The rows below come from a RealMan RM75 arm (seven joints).
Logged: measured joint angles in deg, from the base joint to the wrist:
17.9, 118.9, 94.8, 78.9, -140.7, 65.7, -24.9
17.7, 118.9, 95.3, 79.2, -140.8, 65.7, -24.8
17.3, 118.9, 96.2, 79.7, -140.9, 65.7, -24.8
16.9, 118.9, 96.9, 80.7, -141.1, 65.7, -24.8
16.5, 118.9, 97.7, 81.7, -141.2, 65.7, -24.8
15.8, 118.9, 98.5, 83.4, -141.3, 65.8, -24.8
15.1, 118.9, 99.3, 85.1, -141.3, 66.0, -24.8
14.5, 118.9, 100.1, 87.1, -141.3, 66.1, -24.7
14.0, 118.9, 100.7, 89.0, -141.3, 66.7, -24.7
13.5, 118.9, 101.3, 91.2, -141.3, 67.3, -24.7
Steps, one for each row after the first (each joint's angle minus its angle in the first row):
-0.2, 0.0, 0.5, 0.3, -0.1, 0.0, 0.1
-0.6, 0.0, 1.4, 0.8, -0.2, 0.0, 0.1
-1.0, 0.0, 2.1, 1.8, -0.4, 0.0, 0.1
-1.4, 0.0, 2.9, 2.8, -0.5, 0.0, 0.1
-2.1, 0.0, 3.7, 4.5, -0.6, 0.1, 0.1
-2.8, 0.0, 4.5, 6.2, -0.6, 0.3, 0.1
-3.4, 0.0, 5.3, 8.2, -0.6, 0.4, 0.2
-3.9, 0.0, 5.9, 10.1, -0.6, 1.0, 0.2
-4.4, 0.0, 6.5, 12.3, -0.6, 1.6, 0.2

